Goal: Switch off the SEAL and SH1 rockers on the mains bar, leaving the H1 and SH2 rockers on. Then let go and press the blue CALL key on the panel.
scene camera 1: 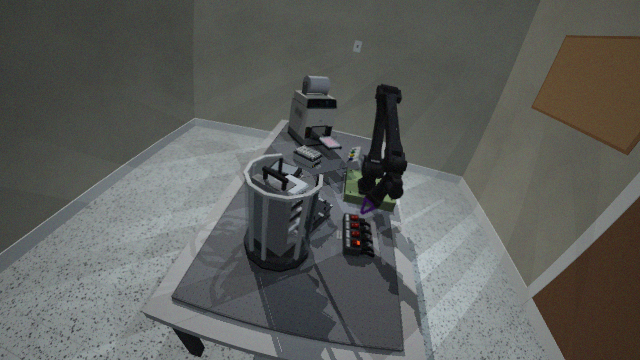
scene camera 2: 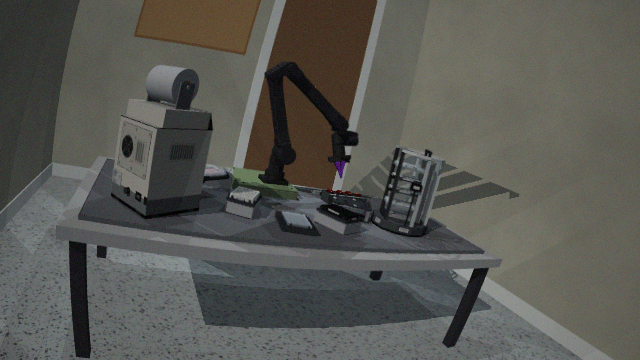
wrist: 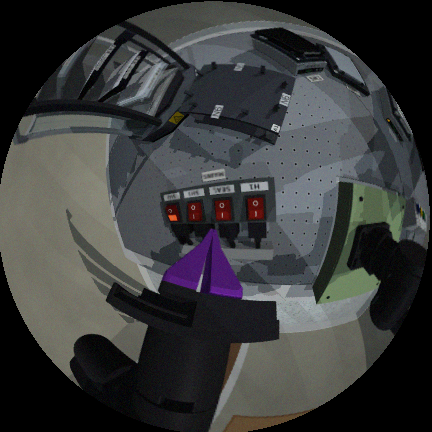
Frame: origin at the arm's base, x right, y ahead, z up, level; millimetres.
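Seen in the pictures: gripper, fingertip midpoint: (scene camera 1: 361, 213) (scene camera 2: 341, 178) (wrist: 211, 232); arm's base, origin of the base link: (scene camera 1: 366, 188) (scene camera 2: 272, 181) (wrist: 368, 243).
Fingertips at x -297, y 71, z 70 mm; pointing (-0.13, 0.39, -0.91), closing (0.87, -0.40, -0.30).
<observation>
Pixels of each thing's top centre, then the offset from my fingertips to it.
- H1 rocker, middle of its top: (wrist: 255, 209) dx +43, dy +9, dz -57 mm
- SEAL rocker, middle of its top: (wrist: 221, 210) dx -6, dy +10, dz -57 mm
- SH1 rocker, middle of its top: (wrist: 192, 212) dx -56, dy +10, dz -57 mm
- SH2 rocker, middle of its top: (wrist: 170, 213) dx -107, dy +10, dz -57 mm
- small pale panel, middle of its top: (scene camera 2: 208, 164) (scene camera 1: 356, 152) dx +619, dy -33, dz -26 mm
- tall round rack, middle of its top: (scene camera 1: 284, 167) (scene camera 2: 419, 148) dx -141, dy +315, dz +239 mm
- dark platform, middle of its top: (wrist: 231, 80) (scene camera 2: 353, 198) (scene camera 1: 312, 204) dx +48, dy +201, dz -34 mm
- large machine, middle of its top: (scene camera 2: 178, 67) (scene camera 1: 318, 76) dx +880, dy +288, dz +346 mm
The mains bar (scene camera 1: 346, 251) (scene camera 2: 345, 198) (wrist: 237, 200) lies on the bench with four red rockers. In the wrist view, the H1 rocker (wrist: 255, 208), SEAL rocker (wrist: 222, 209) and SH1 rocker (wrist: 194, 211) show no glow; the SH2 rocker (wrist: 172, 212) has an orange glow at its I end. My gripper (scene camera 1: 363, 212) (scene camera 2: 341, 176) (wrist: 211, 232) is shut and empty, its purple fingertips together above the bar and apart from it. In the wrist view they overlap the cable plugs below the SEAL and SH1 rockers. A small pale panel (scene camera 1: 354, 154) with coloured keys stands beyond the arm's base; its key labels are unreadable.
A tall round rack (scene camera 1: 251, 220) (scene camera 2: 425, 197) stands beside the bar. A dark platform (wrist: 235, 95) lies beyond the bar in the wrist view. The arm stands on a green base (scene camera 1: 354, 190) (scene camera 2: 245, 177) (wrist: 357, 270). A large machine (scene camera 1: 312, 117) (scene camera 2: 175, 150) stands at one end.
</observation>
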